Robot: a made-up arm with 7 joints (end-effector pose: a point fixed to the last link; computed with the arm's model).
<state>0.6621 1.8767 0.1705 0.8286 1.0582 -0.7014 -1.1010</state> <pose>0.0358 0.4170 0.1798 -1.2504 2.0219 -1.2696</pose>
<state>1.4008 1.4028 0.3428 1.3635 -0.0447 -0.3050 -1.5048</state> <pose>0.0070 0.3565 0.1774 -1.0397 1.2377 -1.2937</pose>
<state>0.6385 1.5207 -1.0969 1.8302 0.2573 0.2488 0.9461</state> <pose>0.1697 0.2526 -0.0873 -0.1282 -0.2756 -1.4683</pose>
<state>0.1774 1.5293 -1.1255 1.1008 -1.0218 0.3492 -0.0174</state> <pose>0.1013 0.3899 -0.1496 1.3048 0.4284 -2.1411</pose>
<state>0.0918 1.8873 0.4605 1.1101 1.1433 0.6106 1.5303</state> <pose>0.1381 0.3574 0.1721 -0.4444 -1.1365 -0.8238</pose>
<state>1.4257 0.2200 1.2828 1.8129 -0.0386 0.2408 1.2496</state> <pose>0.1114 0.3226 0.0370 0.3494 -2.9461 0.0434</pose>
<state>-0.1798 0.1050 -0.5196 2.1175 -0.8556 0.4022 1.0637</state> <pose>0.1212 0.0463 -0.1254 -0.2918 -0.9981 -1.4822</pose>
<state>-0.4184 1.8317 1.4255 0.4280 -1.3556 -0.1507 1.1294</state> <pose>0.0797 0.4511 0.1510 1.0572 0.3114 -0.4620</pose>
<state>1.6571 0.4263 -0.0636 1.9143 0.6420 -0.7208 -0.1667</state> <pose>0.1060 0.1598 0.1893 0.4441 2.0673 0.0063</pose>
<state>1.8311 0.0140 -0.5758 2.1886 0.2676 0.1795 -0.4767</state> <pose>0.0471 0.0334 0.1477 0.5259 2.5642 0.3451</pose>
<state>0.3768 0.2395 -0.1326 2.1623 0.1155 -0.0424 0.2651</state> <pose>0.1789 0.1172 -0.0249 -0.1910 -2.4812 -0.6437</pose>
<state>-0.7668 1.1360 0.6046 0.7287 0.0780 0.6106 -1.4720</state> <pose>0.0228 0.4517 -0.1272 2.6475 0.2397 -0.0869</pose>
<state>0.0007 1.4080 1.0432 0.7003 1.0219 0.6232 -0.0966</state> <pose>0.0619 0.4688 0.0500 0.4840 -1.4289 1.1707</pose>
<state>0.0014 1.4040 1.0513 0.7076 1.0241 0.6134 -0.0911</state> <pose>0.0616 0.4683 0.0502 0.4787 -1.4514 1.1670</pose>
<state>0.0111 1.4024 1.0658 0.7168 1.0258 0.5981 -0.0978</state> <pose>0.0601 0.4676 0.0525 0.4804 -1.4880 1.1762</pose>
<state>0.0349 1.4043 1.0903 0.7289 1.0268 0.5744 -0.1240</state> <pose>0.0568 0.4665 0.0577 0.4921 -1.5459 1.2076</pose>
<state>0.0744 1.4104 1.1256 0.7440 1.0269 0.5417 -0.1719</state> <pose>0.0509 0.4649 0.0659 0.5126 -1.6258 1.2675</pose>
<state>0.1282 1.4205 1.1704 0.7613 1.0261 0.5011 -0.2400</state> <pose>0.0419 0.4627 0.0764 0.5366 -1.7224 1.3598</pose>
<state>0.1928 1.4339 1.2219 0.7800 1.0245 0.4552 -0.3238</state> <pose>0.0297 0.4599 0.0875 0.5559 -1.8263 1.4848</pose>
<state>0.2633 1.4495 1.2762 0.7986 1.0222 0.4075 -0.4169</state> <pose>0.0148 0.4567 0.0977 0.5618 -1.9254 1.6377</pose>
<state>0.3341 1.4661 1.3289 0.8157 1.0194 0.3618 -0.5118</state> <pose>-0.0015 0.4532 0.1058 0.5489 -2.0083 1.8069</pose>
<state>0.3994 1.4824 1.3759 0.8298 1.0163 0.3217 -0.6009</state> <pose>-0.0174 0.4499 0.1113 0.5176 -2.0674 1.9757</pose>
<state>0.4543 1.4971 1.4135 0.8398 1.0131 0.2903 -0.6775</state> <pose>-0.0311 0.4470 0.1144 0.4757 -2.1002 2.1258</pose>
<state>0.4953 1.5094 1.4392 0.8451 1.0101 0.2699 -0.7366</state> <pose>-0.0414 0.4448 0.1160 0.4355 -2.1104 2.2411</pose>
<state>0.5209 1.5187 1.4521 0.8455 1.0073 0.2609 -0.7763</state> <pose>-0.0476 0.4437 0.1169 -0.4056 2.0872 -2.2957</pose>
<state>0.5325 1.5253 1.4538 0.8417 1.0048 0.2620 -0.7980</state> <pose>-0.0500 0.4433 0.1176 -0.3940 2.0550 -2.3103</pose>
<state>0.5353 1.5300 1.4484 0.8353 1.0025 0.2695 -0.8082</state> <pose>-0.0501 0.4436 0.1184 -0.4005 2.0447 -2.3296</pose>
